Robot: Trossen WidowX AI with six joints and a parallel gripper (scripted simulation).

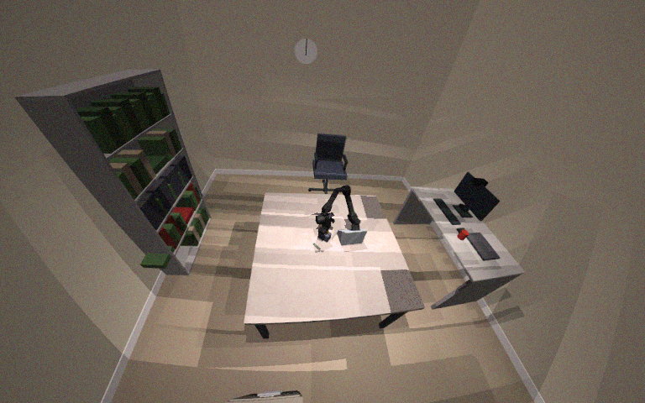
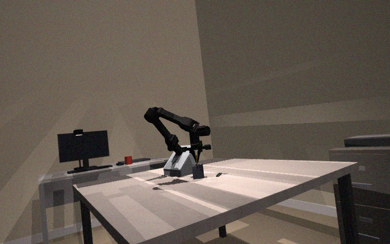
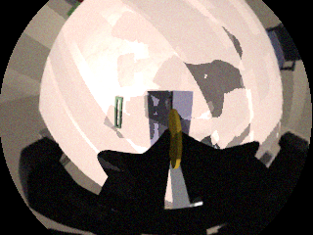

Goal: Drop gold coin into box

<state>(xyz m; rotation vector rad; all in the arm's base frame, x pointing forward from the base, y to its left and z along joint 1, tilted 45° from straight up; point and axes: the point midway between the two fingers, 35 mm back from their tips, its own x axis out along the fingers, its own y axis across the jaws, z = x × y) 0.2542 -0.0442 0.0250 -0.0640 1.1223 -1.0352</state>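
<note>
My gripper tip is 2 cm above the gold coin.
</note>
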